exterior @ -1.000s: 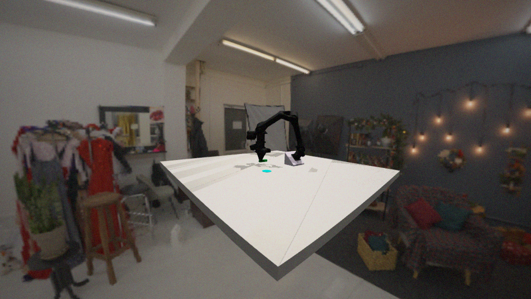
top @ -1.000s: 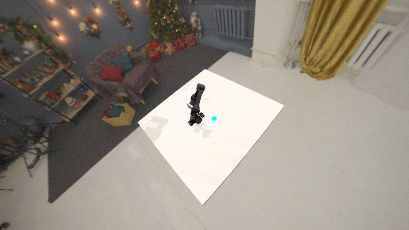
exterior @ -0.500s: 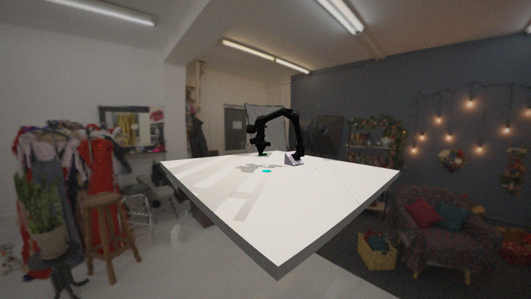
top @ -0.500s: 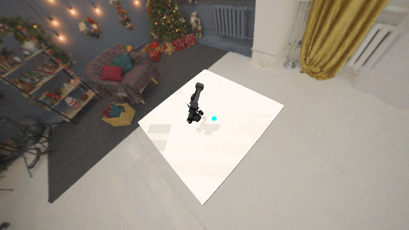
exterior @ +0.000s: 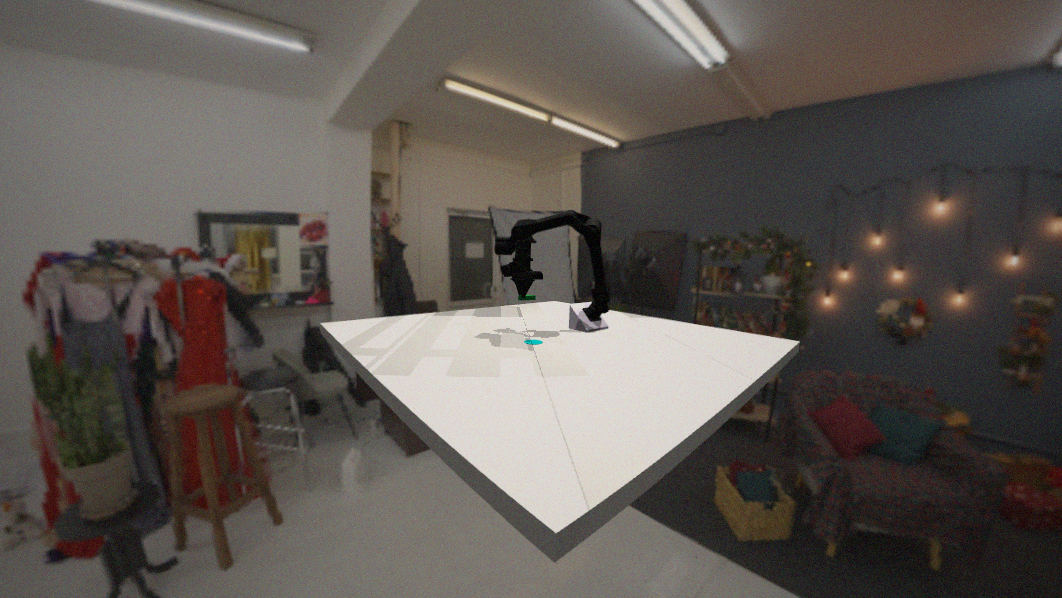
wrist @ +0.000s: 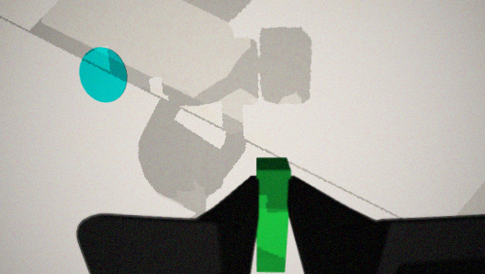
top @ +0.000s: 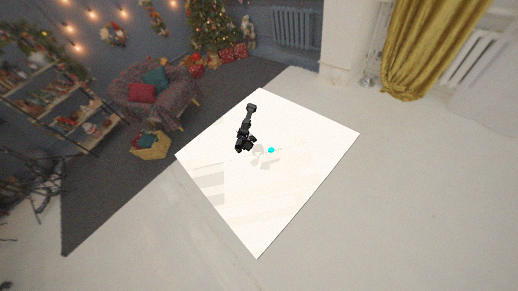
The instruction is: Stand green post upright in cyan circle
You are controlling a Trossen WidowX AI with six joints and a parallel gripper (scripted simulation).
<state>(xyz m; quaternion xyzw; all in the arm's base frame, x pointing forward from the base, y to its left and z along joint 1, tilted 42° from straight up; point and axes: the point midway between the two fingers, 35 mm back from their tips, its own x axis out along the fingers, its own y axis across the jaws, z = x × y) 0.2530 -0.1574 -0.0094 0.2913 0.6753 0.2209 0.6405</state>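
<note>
The cyan circle lies 17 cm to the left of my gripper tip, 12 cm below it and 8 cm ahead of it. Also, from my gripper tip: green post 2 cm behind.
</note>
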